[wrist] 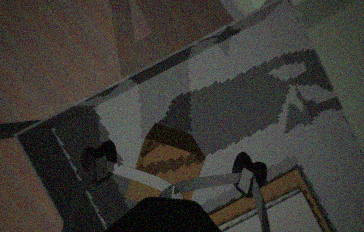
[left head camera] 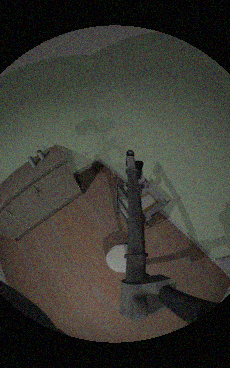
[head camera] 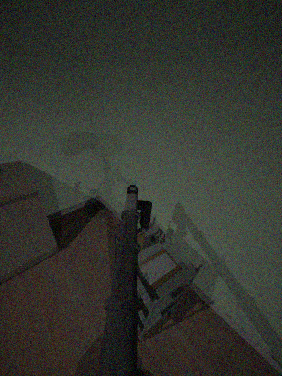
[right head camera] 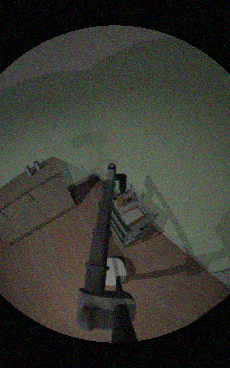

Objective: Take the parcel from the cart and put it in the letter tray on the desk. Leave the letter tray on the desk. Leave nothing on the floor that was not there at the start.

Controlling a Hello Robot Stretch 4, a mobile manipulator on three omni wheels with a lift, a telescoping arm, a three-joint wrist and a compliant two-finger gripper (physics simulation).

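The parcel, an orange-brown box, stands on the grey cart. My gripper is open, with one fingertip to each side of the parcel in the wrist view. The fingertips look apart from the parcel; their height relative to it is hard to tell. The near part of the parcel is hidden behind the dark gripper body. The desk and the letter tray cannot be made out in these views.
A white panel with orange-brown edges lies on the cart beside the parcel. A cabinet stands at the left, with two small cylinders on it. A white round object shows beside the arm. Walls stand behind the cart.
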